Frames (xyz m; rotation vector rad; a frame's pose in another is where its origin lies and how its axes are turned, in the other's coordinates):
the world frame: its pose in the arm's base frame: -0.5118 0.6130 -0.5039 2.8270 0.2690 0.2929
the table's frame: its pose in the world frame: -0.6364 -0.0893 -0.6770 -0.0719 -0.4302 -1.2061
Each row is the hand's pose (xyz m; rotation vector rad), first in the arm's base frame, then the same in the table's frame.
Working: the arm's base frame: its pose in the table's frame: -0.3123 1.4029 0.3822 -2.0666 -1.6401 0.5316

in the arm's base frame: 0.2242 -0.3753 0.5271 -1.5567 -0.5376 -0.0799
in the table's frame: -0.8561 1.7502 0.1528 1.4390 1.4901 0.2652
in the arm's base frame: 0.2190 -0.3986 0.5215 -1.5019 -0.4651 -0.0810
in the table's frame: -0.8729 1.7490 0.1706 1.5155 1.5307 0.2873
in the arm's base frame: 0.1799 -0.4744 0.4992 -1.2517 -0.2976 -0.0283
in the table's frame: -0.9301 1.7233 0.2326 1.8094 1.6372 0.2389
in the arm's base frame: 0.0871 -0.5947 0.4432 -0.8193 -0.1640 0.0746
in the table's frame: -1.0161 1.6503 0.3488 2.2392 1.7537 -0.0209
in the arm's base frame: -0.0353 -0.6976 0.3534 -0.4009 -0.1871 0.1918
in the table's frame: -1.0760 1.5415 0.4837 2.5355 1.7681 -0.4998
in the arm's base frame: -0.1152 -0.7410 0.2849 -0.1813 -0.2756 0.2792
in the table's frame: -1.0906 1.4648 0.5666 -2.4688 -1.6039 0.8194
